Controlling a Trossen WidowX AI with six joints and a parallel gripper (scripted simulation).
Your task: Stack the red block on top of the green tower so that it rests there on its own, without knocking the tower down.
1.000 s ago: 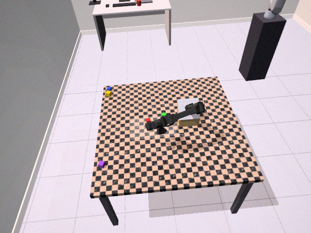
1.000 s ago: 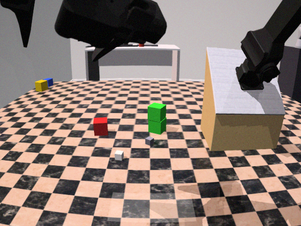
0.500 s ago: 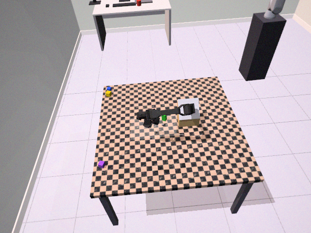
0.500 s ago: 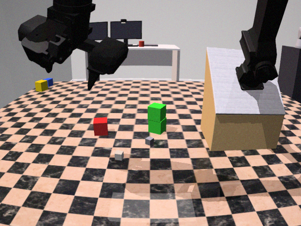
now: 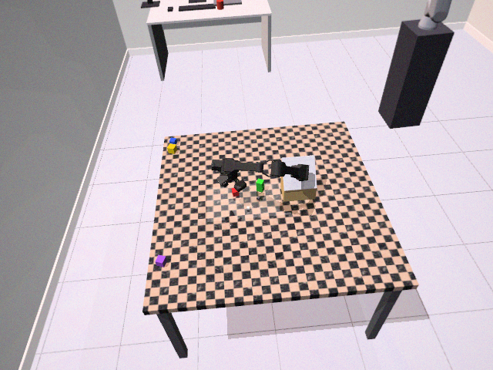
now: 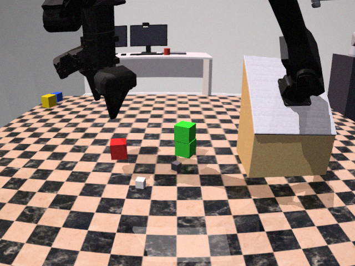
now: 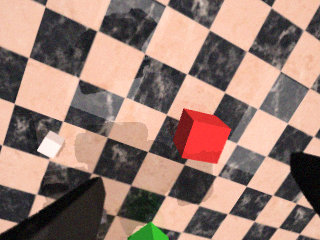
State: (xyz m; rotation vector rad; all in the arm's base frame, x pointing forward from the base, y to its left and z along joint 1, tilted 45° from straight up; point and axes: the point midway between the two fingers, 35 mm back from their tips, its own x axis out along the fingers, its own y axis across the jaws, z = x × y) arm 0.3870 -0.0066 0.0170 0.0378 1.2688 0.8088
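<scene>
Now: gripper tip 110 mm above the red block, 50 mm to the left of it and 10 mm past it. Also, from my gripper tip: purple block 410 mm ahead, 370 mm to the left, 110 mm below; white cube 120 mm below, 80 mm to the left, 70 mm behind; grey cube 140 mm behind, 120 mm below, 10 mm to the left.
</scene>
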